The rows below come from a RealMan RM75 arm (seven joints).
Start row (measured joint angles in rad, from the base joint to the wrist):
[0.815, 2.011, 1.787, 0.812, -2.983, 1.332, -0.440]
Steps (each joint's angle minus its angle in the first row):
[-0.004, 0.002, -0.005, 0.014, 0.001, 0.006, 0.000]
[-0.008, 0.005, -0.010, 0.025, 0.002, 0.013, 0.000]
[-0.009, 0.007, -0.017, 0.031, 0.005, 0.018, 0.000]
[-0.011, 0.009, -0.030, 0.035, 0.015, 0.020, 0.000]
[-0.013, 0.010, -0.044, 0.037, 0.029, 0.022, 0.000]
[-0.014, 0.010, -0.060, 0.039, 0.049, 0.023, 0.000]
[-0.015, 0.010, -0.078, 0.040, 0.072, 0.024, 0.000]
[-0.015, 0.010, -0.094, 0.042, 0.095, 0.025, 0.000]
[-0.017, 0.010, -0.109, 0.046, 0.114, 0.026, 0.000]
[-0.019, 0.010, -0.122, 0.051, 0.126, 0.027, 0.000]
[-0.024, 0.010, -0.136, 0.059, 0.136, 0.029, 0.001]
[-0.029, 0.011, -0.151, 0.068, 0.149, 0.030, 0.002]
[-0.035, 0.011, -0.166, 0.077, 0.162, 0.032, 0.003]
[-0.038, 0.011, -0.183, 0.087, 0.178, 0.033, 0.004]
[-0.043, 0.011, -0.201, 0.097, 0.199, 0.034, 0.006]
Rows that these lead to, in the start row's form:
[0.811, 2.013, 1.782, 0.826, -2.982, 1.338, -0.440]
[0.807, 2.016, 1.777, 0.837, -2.981, 1.345, -0.440]
[0.806, 2.018, 1.770, 0.843, -2.978, 1.350, -0.440]
[0.804, 2.020, 1.757, 0.847, -2.968, 1.352, -0.440]
[0.802, 2.021, 1.743, 0.849, -2.954, 1.354, -0.440]
[0.801, 2.021, 1.727, 0.851, -2.934, 1.355, -0.440]
[0.800, 2.021, 1.709, 0.852, -2.911, 1.356, -0.440]
[0.800, 2.021, 1.693, 0.854, -2.888, 1.357, -0.440]
[0.798, 2.021, 1.678, 0.858, -2.869, 1.358, -0.440]
[0.796, 2.021, 1.665, 0.863, -2.857, 1.359, -0.440]
[0.791, 2.021, 1.651, 0.871, -2.847, 1.361, -0.439]
[0.786, 2.022, 1.636, 0.880, -2.834, 1.362, -0.438]
[0.780, 2.022, 1.621, 0.889, -2.821, 1.364, -0.437]
[0.777, 2.022, 1.604, 0.899, -2.805, 1.365, -0.436]
[0.772, 2.022, 1.586, 0.909, -2.784, 1.366, -0.434]

